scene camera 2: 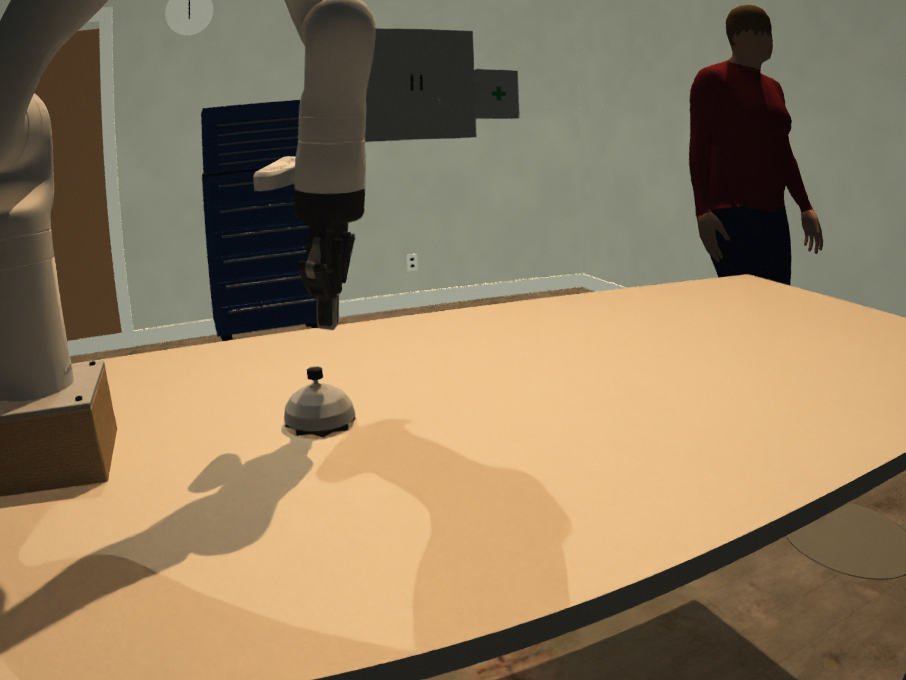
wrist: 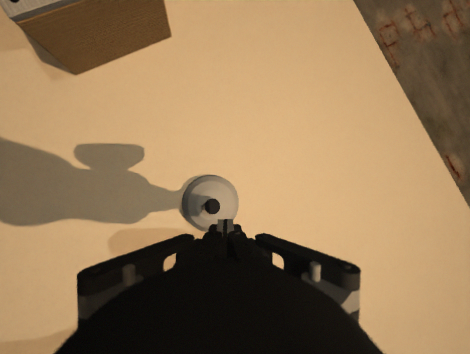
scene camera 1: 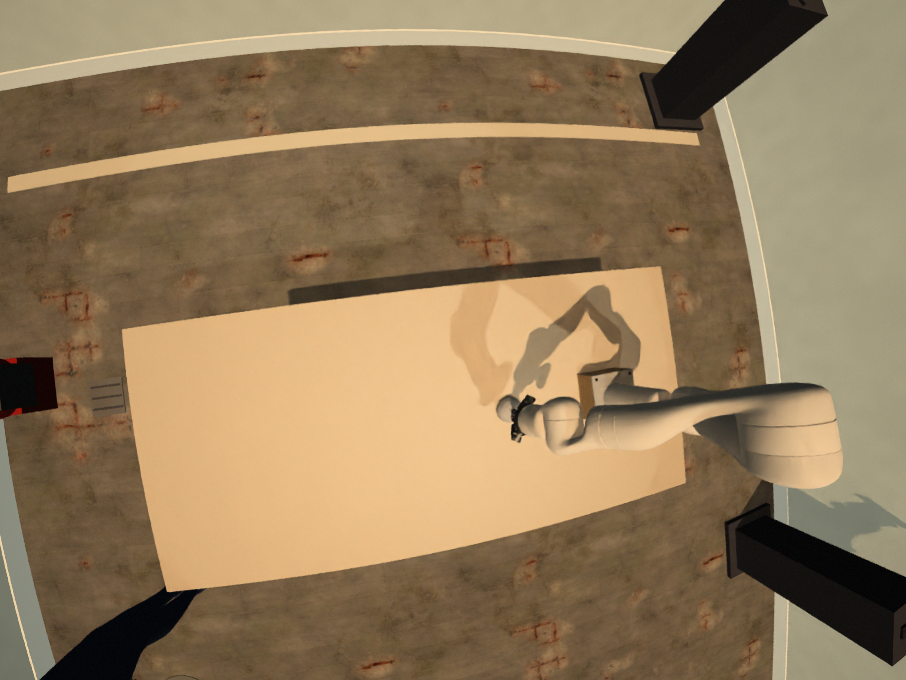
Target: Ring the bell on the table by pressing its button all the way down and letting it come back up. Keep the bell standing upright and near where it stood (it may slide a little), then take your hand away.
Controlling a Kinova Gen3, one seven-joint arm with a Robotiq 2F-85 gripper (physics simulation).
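Pixels of known places: gripper, fingertip midpoint: (scene camera 2: pixel 328 327) (wrist: pixel 225 229) (scene camera 1: pixel 514 416); arm's base at its link origin: (scene camera 2: pixel 37 386) (scene camera 1: pixel 615 397).
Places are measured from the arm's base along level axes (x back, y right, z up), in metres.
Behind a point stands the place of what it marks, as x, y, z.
A grey dome bell (scene camera 2: pixel 319 410) @(-0.325, 0.057, -0.061) (wrist: pixel 223 192) @(-0.326, 0.001, -0.050) stands upright on the tan table (scene camera 1: pixel 292 439) @(-1.001, 0.062, -0.091) (scene camera 2: pixel 622 409) @(-0.658, 0.163, -0.090) (wrist: pixel 300 125) @(-0.306, -0.176, -0.090). Its black button (scene camera 2: pixel 314 373) @(-0.329, 0.032, -0.026) (wrist: pixel 212 206) @(-0.331, 0.023, -0.024) stands up on a short stem above the dome. In the scene camera 1 view the bell does not show; the arm covers that area. My gripper (scene camera 2: pixel 327 325) @(-0.351, 0.024, 0.022) (wrist: pixel 225 229) @(-0.351, 0.024, 0.022) is shut and empty, pointing down. It hangs above the bell, with a clear gap between the fingertips and the button in the scene camera 2 view. In the wrist view the fingertips overlap the lower edge of the dome, beside the button.
The arm's base block (scene camera 1: pixel 586 395) @(-0.075, 0.018, -0.045) (scene camera 2: pixel 54 452) @(-0.021, 0.083, -0.049) (wrist: pixel 100 37) @(-0.075, 0.025, -0.050) stands on the table near the bell. Two dark posts (scene camera 1: pixel 731 58) (scene camera 1: pixel 819 578) stand off the table. A blue drawer cabinet (scene camera 2: pixel 256 248) and a person in red (scene camera 2: pixel 739 139) are beyond the table.
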